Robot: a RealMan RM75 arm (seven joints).
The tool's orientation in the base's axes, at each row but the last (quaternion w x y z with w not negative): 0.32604 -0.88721 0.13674 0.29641; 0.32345 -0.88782 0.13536 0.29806; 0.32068 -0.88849 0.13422 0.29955; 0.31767 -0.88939 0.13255 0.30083; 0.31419 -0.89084 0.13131 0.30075; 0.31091 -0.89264 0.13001 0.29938; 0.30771 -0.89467 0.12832 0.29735; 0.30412 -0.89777 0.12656 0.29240
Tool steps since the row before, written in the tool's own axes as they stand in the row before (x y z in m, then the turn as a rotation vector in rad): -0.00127 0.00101 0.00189 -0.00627 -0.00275 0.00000; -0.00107 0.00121 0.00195 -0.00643 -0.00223 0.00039; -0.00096 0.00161 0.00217 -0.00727 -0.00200 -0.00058; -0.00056 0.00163 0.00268 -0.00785 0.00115 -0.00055; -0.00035 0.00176 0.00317 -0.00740 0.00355 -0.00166; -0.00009 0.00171 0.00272 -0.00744 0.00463 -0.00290; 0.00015 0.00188 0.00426 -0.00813 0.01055 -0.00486; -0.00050 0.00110 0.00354 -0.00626 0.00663 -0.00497
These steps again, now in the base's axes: -0.00227 0.00055 -0.00088 -0.00374 0.00237 0.00522; -0.00223 0.00042 -0.00113 -0.00426 0.00224 0.00483; -0.00241 0.00023 -0.00153 -0.00458 0.00148 0.00583; -0.00234 0.00051 -0.00210 -0.00640 -0.00088 0.00464; -0.00246 0.00069 -0.00260 -0.00656 -0.00345 0.00390; -0.00202 0.00040 -0.00247 -0.00648 -0.00507 0.00419; -0.00259 0.00120 -0.00368 -0.00858 -0.01087 0.00304; -0.00243 0.00136 -0.00250 -0.00545 -0.00796 0.00384
